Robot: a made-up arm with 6 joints.
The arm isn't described. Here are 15 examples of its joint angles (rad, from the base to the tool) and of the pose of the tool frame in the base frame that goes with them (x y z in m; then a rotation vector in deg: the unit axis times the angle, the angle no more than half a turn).
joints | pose
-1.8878 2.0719 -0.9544 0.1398 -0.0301 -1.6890 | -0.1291 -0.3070 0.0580 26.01 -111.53 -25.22
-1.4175 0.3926 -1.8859 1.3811 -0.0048 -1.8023 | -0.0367 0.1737 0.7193 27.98 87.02 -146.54
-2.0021 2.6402 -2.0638 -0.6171 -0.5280 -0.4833 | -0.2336 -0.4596 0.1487 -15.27 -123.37 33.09
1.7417 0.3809 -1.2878 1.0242 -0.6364 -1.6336 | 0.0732 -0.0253 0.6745 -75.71 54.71 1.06
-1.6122 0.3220 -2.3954 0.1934 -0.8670 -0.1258 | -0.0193 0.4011 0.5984 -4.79 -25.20 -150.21
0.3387 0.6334 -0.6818 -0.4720 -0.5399 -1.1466 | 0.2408 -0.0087 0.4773 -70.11 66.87 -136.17
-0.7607 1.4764 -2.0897 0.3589 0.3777 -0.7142 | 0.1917 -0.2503 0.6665 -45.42 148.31 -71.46
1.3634 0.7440 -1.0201 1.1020 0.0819 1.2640 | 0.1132 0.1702 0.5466 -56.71 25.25 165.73
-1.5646 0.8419 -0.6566 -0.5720 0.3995 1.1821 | -0.0522 -0.2933 0.4037 62.34 136.19 1.45
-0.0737 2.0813 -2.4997 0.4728 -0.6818 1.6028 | 0.4072 -0.1306 0.5764 -39.30 15.74 46.18
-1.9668 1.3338 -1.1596 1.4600 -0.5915 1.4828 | -0.1661 -0.3162 0.4127 27.76 -8.24 -36.46
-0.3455 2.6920 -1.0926 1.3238 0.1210 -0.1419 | 0.2081 -0.1333 -0.1051 -22.46 -138.38 -97.17
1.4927 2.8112 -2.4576 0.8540 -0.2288 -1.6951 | 0.1048 0.4897 0.1698 -144.53 27.66 -61.68
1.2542 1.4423 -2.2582 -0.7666 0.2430 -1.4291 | 0.1563 0.1426 0.7249 -56.25 47.20 -134.85
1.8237 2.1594 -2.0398 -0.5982 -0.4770 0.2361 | -0.0483 0.4469 0.3990 -128.79 -11.28 0.48
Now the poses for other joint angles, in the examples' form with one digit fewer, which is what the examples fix.
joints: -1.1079 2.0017 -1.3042 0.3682 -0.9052 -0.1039
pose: 0.151 -0.424 0.219 17.5 147.8 -47.2
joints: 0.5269 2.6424 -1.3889 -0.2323 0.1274 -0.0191
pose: 0.337 0.088 -0.055 106.0 -77.4 -8.3
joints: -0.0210 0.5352 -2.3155 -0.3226 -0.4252 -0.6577
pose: -0.289 -0.075 0.705 23.6 41.4 -103.9
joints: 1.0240 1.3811 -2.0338 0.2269 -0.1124 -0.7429
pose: 0.189 0.150 0.692 -90.0 53.7 -37.8
